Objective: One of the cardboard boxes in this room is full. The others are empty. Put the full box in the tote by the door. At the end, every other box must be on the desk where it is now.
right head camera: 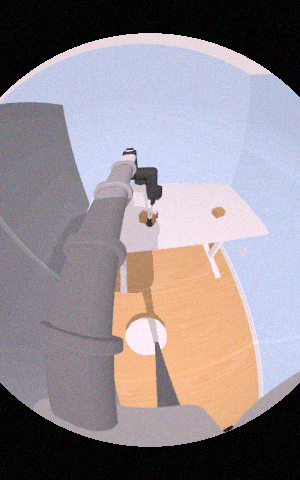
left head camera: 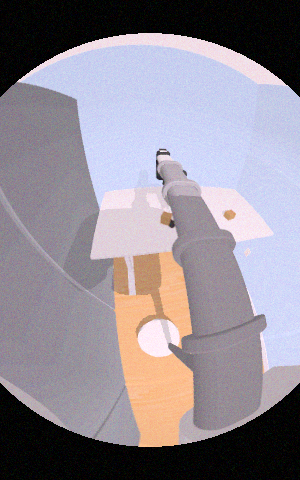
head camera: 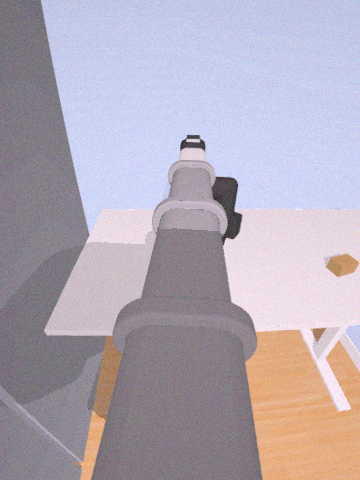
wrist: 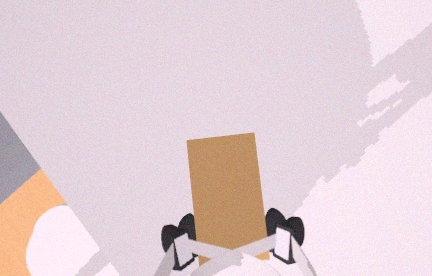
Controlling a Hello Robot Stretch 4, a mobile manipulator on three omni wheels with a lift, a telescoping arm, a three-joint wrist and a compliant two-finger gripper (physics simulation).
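Where they show: gripper, fingertip midpoint: (right head camera: 152, 221) (left head camera: 173, 223) (wrist: 232, 228); robot's base, link origin: (right head camera: 146, 335) (left head camera: 157, 336).
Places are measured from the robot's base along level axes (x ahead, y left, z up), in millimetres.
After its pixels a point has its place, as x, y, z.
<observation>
My gripper (right head camera: 152, 219) @(663, -87, 985) (wrist: 232, 228) @(663, -87, 985) is shut on a brown cardboard box (left head camera: 165, 218) @(661, -37, 1025) (right head camera: 143, 217) @(660, -38, 1025) (wrist: 227, 185) @(683, -51, 1037), with a dark fingertip on each side of it. It points down over the left part of the white desk (head camera: 280, 300) @(641, -313, 923) (left head camera: 110, 240) @(594, 300, 923) (right head camera: 240, 220) @(746, -812, 922) (wrist: 125, 75) @(650, 117, 923); whether the box touches the desk top I cannot tell. In the head camera view the arm hides the held box and the fingers. A second cardboard box (head camera: 342, 265) @(776, -576, 973) (left head camera: 229, 215) @(772, -576, 966) (right head camera: 218, 212) @(775, -583, 970) sits on the right part of the desk, apart from the gripper. The tote and the door do not show.
A tall grey surface (head camera: 30, 150) @(875, 550, 1332) (left head camera: 40, 150) @(605, 517, 1522) (right head camera: 30, 150) @(685, 527, 1558) stands along the left, close to the desk's left end. A white round object (left head camera: 155, 340) @(-26, 32, 187) (right head camera: 142, 337) @(-14, 30, 187) is on the wooden floor in front of the desk. A pale blue wall (head camera: 280, 100) @(1372, -403, 1466) rises behind the desk.
</observation>
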